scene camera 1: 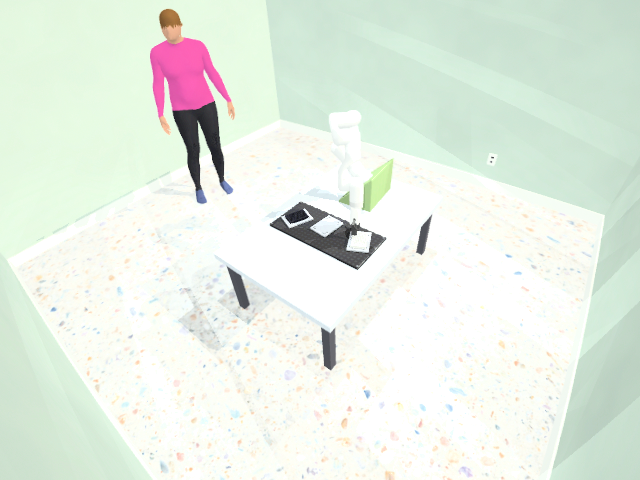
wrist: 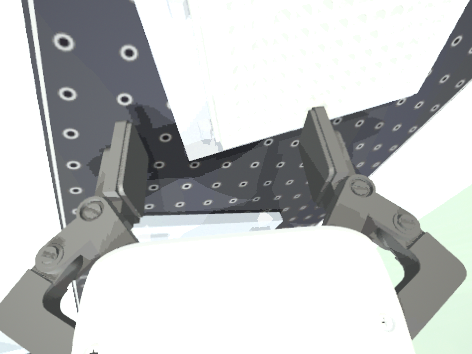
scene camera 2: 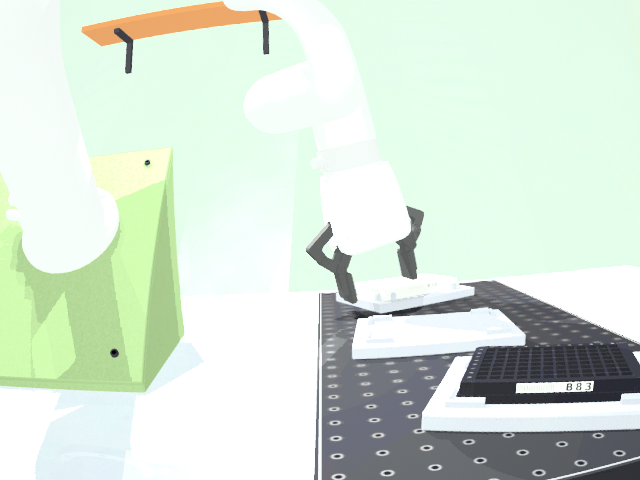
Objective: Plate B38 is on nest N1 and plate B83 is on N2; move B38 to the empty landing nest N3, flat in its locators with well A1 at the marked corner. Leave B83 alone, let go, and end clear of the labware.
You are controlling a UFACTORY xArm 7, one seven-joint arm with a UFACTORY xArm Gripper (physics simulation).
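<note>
The white plate B38 (scene camera 1: 360,239) (scene camera 2: 413,286) (wrist: 310,65) sits on its white nest (scene camera 2: 381,306) (wrist: 192,150), farthest back in scene camera 2. My gripper (scene camera 2: 379,287) (wrist: 222,132) is open and empty, low beside that nest. In the wrist view, the left finger is over the dark board and the right fingertip is by the nest's near edge. The bare white nest (scene camera 1: 326,226) (scene camera 2: 439,329) (wrist: 210,220) is in the middle of the row. The black plate B83 (scene camera 1: 297,215) (scene camera 2: 553,364) sits on a white nest (scene camera 2: 527,422). The A1 mark is not readable.
The nests stand on a dark perforated board (scene camera 1: 330,248) (scene camera 2: 361,413) (wrist: 90,70) on a white table (scene camera 1: 289,273). A green wedge-shaped block (scene camera 1: 379,186) (scene camera 2: 149,289) stands by the arm's base. An orange shelf (scene camera 2: 180,20) is on the wall. A person (scene camera 1: 183,77) stands beyond the table.
</note>
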